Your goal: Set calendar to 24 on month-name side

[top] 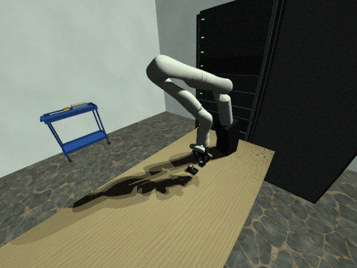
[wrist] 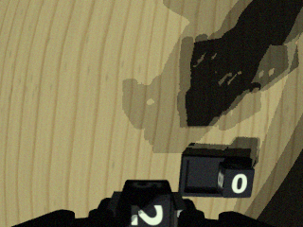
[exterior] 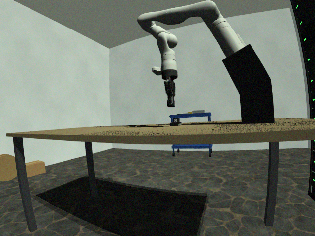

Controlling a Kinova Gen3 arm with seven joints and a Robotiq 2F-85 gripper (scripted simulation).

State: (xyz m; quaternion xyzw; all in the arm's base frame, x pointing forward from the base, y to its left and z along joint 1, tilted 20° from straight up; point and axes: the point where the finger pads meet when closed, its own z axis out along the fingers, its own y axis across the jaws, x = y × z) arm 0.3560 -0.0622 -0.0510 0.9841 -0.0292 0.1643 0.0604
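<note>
My gripper is now 110 mm above the black tray, 70 mm to the left of it and 10 mm past it. Also, from my hand: black date cube 10 mm below; then black cube 100 mm below, 80 mm to the right, 10 mm behind.
</note>
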